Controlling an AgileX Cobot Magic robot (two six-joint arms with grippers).
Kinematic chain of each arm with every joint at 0, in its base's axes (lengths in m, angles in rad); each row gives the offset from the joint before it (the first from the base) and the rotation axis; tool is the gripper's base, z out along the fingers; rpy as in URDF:
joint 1: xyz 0 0 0.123 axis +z
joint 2: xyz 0 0 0 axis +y
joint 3: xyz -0.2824 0 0.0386 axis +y
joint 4: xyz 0.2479 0 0.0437 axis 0.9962 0 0.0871
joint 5: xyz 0 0 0 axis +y
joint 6: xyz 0.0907 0 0.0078 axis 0.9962 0 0.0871
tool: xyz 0 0 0 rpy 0 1.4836 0
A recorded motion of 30 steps. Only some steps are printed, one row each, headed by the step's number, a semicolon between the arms.
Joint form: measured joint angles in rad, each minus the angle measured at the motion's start. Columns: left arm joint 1, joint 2, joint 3, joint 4, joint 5, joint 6; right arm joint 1, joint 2, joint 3, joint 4, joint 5, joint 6.
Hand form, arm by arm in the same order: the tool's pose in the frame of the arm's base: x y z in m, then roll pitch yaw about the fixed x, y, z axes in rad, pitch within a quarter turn. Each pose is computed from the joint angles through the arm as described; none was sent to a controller.
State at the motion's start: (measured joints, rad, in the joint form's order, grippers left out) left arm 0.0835 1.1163 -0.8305 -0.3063 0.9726 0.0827; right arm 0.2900 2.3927 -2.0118 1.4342 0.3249 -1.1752
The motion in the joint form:
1: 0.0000 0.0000 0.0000 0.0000 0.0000 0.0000; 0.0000 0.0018 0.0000 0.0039 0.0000 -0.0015
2: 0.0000 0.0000 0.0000 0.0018 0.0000 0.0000; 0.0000 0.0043 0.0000 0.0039 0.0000 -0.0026
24: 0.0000 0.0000 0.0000 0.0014 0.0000 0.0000; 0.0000 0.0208 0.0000 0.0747 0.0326 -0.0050
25: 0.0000 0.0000 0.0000 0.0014 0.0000 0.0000; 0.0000 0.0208 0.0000 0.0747 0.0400 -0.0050
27: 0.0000 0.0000 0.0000 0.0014 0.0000 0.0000; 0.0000 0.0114 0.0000 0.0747 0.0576 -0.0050
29: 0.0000 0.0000 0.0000 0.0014 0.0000 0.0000; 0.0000 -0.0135 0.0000 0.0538 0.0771 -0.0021
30: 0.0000 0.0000 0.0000 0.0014 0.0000 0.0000; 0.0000 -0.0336 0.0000 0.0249 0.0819 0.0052
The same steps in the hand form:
1: 0.1981 -0.0062 0.2852 -2.8506 0.3969 -2.9598; 0.5294 0.1882 0.2057 2.3214 1.0885 2.8915
2: 0.1980 -0.0061 0.2852 -2.8525 0.3970 -2.9609; 0.5296 0.1882 0.2043 2.3256 1.0871 2.8956
24: 0.1981 -0.0061 0.2852 -2.8521 0.3970 -2.9607; 0.5296 0.1913 0.1972 2.2182 1.0302 2.8122
25: 0.1981 -0.0061 0.2852 -2.8521 0.3970 -2.9607; 0.5292 0.1919 0.1972 2.2151 1.0285 2.8165
27: 0.1981 -0.0061 0.2852 -2.8521 0.3970 -2.9607; 0.5275 0.1929 0.2026 2.1972 1.0322 2.8180
29: 0.1981 -0.0061 0.2852 -2.8521 0.3970 -2.9607; 0.5241 0.1936 0.2159 2.1914 1.0574 2.8367
30: 0.1981 -0.0061 0.2852 -2.8521 0.3970 -2.9607; 0.5217 0.1932 0.2261 2.2072 1.0825 2.8609

